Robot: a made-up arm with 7 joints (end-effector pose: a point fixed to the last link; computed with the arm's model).
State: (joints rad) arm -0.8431 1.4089 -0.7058 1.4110 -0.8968 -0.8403 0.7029
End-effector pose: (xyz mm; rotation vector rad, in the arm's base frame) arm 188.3 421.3 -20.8 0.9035 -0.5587 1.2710
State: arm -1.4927 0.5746 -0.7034 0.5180 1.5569 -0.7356 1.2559
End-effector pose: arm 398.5 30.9 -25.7 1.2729 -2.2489 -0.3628
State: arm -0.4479 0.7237 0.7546 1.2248 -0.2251 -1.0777 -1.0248
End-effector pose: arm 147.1 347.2 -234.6 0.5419 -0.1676 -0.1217
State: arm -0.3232 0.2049 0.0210 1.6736 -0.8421 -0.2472 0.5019
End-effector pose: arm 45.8 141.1 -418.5 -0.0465 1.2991 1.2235
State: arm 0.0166 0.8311 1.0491 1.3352 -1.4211 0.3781 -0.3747
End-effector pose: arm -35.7 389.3 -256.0 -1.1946 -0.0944 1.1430
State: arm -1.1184 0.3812 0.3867 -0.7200 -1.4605 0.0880 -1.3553
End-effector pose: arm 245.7 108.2 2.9 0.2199 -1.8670 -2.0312
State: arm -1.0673 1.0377 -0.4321 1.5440 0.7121 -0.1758 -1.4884
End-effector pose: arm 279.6 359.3 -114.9 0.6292 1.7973 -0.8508
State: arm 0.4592 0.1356 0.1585 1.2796 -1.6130 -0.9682 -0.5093
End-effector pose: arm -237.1 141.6 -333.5 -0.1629 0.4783 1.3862
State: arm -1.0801 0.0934 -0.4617 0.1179 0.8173 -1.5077 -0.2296
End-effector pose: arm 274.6 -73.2 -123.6 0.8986 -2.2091 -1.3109
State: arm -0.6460 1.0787 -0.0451 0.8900 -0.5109 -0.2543 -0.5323
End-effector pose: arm 241.9 362.6 -122.3 0.4843 0.1555 -0.0585
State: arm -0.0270 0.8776 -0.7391 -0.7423 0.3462 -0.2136 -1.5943
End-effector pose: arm 56.0 132.4 -201.2 1.0407 0.1229 -2.5354
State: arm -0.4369 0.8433 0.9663 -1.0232 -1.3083 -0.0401 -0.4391
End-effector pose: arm 91.5 221.2 -25.5 0.3522 -1.4195 -0.8625
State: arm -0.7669 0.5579 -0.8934 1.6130 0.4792 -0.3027 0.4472
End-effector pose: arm 234.1 227.9 -316.6 1.6677 0.5612 -0.3171
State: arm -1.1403 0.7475 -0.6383 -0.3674 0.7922 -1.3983 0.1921
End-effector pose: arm 258.4 69.7 -72.8 0.9689 -2.3546 -1.4656
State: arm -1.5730 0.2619 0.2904 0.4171 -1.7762 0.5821 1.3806
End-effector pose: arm 389.0 26.0 72.0 -1.0878 0.6211 -0.0328
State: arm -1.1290 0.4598 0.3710 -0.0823 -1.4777 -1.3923 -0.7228
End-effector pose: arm 297.7 180.5 -31.4 -0.6052 -2.4765 0.0666
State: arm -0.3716 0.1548 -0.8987 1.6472 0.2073 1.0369 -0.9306
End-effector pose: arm 48.4 132.2 -401.4 0.4218 2.7785 -0.3683
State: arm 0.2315 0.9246 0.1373 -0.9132 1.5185 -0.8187 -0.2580
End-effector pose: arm 41.6 193.0 -147.5 2.4457 -0.8842 -1.1011
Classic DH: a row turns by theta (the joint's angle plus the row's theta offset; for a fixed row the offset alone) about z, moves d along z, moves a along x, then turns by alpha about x. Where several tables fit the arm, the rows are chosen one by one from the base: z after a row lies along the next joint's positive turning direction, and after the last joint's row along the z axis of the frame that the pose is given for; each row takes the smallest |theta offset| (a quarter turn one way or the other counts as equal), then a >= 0, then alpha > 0; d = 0 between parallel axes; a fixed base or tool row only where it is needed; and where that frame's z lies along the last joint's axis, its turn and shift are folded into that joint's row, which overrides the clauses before.
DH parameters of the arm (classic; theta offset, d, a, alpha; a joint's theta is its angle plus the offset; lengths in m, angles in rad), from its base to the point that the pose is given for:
base (fixed): -0.071 0 0 -1.3004
joint 1: -1.3111 0.0411 -0.015 -1.5708
joint 2: 1.2915 0 -0.0093 1.5708
joint 3: 1.5708 -0.2826 0.0252 -1.5708
joint 4: 1.5708 0.0016 0.0084 1.5708
joint 5: 0 0.1108 0 -1.5708
joint 6: -1.5708 0 0.0367 1.5708
joint 7: 0 0 0 0

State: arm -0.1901 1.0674 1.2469 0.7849 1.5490 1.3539 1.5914
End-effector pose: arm 14.0 426.7 -82.3 -1.4877 -0.5160 -1.3656
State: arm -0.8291 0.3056 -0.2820 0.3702 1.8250 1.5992 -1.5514
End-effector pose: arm 300.6 92.2 -188.0 0.7318 1.2634 0.3000
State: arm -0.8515 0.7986 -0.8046 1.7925 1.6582 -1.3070 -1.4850
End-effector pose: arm 196.6 297.6 -245.2 -0.2504 -1.5572 2.0146
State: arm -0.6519 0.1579 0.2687 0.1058 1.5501 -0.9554 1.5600
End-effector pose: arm 273.5 70.0 -219.5 0.5712 -1.7944 0.6222
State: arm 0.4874 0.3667 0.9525 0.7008 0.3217 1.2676 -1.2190
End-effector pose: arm -221.4 262.4 -265.3 -1.2800 1.6846 0.7511
